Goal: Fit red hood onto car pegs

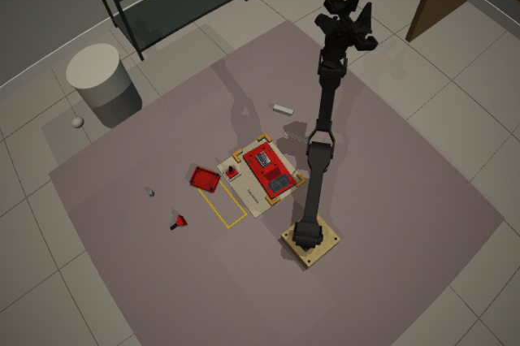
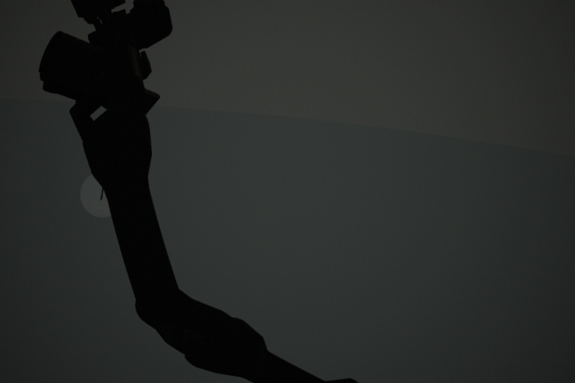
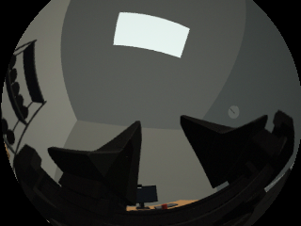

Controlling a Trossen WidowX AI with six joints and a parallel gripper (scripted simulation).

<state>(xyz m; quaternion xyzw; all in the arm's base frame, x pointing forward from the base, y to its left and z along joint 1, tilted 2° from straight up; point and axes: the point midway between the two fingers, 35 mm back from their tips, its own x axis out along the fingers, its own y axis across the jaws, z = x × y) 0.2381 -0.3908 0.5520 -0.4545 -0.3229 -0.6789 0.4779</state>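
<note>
Right now my gripper tip is 65 cm above the red hood, 50 cm to the right of it and 16 cm short of it. From my gripper tip the other things lie so: grey bar (65 cm below, 19 cm ahead, 8 cm to the left); small wheel (65 cm below, 14 cm to the left, 9 cm behind); thin grey strip (66 cm below, 10 cm to the left, 2 cm ahead).
</note>
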